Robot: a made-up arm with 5 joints. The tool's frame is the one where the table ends.
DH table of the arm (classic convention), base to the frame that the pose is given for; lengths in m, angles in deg. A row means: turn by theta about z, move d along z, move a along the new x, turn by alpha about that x. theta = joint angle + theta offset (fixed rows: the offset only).
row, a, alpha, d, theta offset
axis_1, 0.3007, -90, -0.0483, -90
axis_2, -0.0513, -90, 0.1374, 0
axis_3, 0.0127, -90, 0.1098, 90
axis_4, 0.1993, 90, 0.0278, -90
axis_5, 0.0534, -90, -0.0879, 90
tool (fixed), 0, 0, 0.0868, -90
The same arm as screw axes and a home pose.
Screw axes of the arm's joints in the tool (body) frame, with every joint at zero. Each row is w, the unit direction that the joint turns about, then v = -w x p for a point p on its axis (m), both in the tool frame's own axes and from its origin. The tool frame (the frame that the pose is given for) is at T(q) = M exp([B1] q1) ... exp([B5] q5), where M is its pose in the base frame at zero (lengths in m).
B1: w 0 0 1 v 0.1682 0.0368 0.0000
B2: w 1 0 0 v 0.0000 0.2223 0.1325
B3: w 0 0 -1 v 0.0812 0.1006 0.0000
B4: w 0 1 0 v -0.1125 0.0000 0.0879
B5: w 1 0 0 v 0.0000 -0.0868 0.0534
M =
1 0 0 0.0368
0 1 0 -0.1682
0 0 1 -0.2706
0 0 0 1

